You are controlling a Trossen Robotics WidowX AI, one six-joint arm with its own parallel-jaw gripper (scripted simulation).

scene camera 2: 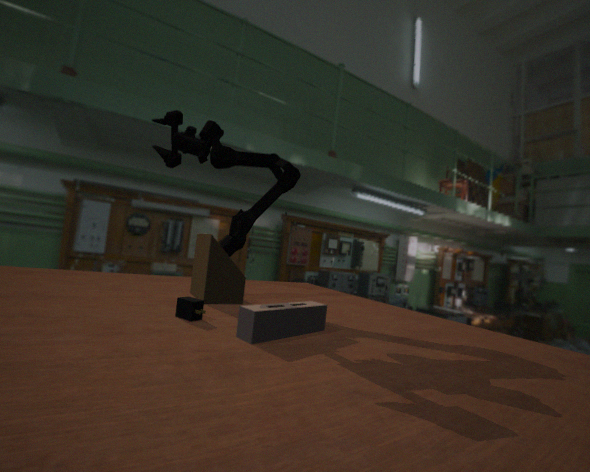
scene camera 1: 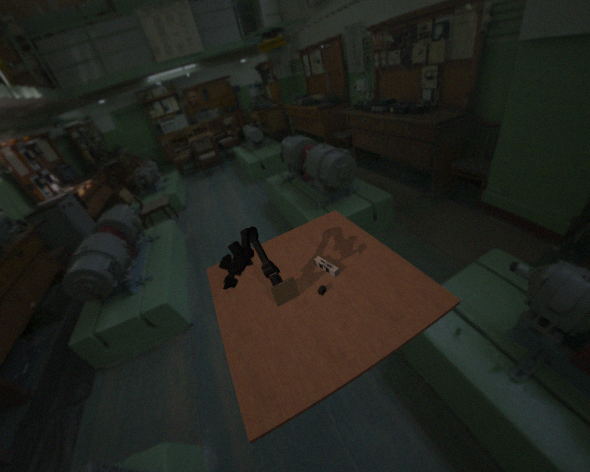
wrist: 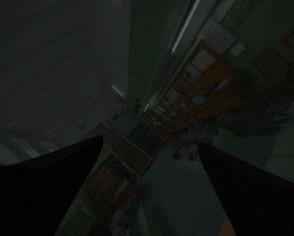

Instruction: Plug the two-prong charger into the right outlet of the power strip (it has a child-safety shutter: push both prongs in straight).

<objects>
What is my gripper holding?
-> Nothing.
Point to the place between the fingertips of my gripper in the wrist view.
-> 150,143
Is my gripper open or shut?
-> Open.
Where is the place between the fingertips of my gripper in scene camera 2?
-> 152,133
</objects>
